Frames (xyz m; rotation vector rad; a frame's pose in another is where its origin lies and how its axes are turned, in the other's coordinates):
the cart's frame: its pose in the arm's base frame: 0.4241 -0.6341 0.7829 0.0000 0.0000 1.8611
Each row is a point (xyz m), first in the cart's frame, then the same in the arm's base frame.
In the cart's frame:
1: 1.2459 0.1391 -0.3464
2: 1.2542 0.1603 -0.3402
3: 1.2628 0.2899 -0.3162
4: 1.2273 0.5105 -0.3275
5: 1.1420 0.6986 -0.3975
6: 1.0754 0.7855 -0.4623
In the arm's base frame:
1: -0.0658 0.5199 0.4365
2: -0.0885 0.5217 0.4427
3: -0.2151 0.4929 0.4667
4: -0.4163 0.3957 0.4554
5: -0.5722 0.2601 0.3854
6: -0.6364 0.1715 0.3206

